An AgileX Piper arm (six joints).
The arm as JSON. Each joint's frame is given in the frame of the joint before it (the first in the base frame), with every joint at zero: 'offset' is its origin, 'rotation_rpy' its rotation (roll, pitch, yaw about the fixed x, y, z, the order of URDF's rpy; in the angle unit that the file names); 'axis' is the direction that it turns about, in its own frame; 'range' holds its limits. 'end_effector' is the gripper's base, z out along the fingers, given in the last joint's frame.
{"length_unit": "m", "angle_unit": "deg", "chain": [
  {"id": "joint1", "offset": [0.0, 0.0, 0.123], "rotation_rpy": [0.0, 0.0, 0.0], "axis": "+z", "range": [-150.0, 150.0]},
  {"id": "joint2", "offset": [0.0, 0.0, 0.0], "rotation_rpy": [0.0, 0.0, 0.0], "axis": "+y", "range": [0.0, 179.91]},
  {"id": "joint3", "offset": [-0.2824, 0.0, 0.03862], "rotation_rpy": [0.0, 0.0, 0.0], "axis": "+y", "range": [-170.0, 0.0]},
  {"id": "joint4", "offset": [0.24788, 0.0, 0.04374], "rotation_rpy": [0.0, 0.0, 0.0], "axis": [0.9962, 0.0, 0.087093], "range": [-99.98, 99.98]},
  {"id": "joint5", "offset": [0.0, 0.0, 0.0], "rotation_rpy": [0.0, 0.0, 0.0], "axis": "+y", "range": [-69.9, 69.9]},
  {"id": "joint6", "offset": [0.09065, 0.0, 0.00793], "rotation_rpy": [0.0, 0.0, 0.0], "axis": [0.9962, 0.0, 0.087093], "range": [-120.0, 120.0]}
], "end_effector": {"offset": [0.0, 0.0, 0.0], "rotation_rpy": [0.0, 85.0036, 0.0]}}
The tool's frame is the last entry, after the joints.
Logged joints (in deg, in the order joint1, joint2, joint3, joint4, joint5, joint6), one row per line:
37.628, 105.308, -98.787, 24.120, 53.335, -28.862
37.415, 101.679, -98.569, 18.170, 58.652, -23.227
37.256, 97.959, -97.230, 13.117, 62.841, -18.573
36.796, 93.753, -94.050, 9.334, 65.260, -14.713
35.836, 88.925, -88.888, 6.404, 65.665, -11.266
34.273, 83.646, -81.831, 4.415, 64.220, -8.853
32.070, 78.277, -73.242, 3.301, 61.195, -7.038
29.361, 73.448, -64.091, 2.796, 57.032, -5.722
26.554, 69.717, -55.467, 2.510, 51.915, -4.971
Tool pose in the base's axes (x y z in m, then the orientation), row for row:
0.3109, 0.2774, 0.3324, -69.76, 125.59, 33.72
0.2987, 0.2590, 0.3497, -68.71, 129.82, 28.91
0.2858, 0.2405, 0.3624, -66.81, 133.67, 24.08
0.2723, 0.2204, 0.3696, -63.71, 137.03, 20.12
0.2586, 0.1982, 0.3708, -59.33, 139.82, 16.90
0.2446, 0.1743, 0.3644, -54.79, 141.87, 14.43
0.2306, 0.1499, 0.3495, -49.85, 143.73, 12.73
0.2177, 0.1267, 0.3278, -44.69, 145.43, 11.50
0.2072, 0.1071, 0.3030, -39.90, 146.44, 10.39
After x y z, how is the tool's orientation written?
As a rotation vector, in degrees.
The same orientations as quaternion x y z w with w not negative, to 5 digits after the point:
-0.45392, 0.81721, 0.21941, 0.27926
-0.44303, 0.83706, 0.18641, 0.26135
-0.42768, 0.85567, 0.15415, 0.24730
-0.40589, 0.87300, 0.12818, 0.23811
-0.37736, 0.88930, 0.10749, 0.23494
-0.34857, 0.90257, 0.09180, 0.23544
-0.31729, 0.91483, 0.08103, 0.23632
-0.28456, 0.92600, 0.07322, 0.23704
-0.25455, 0.93425, 0.06629, 0.24079

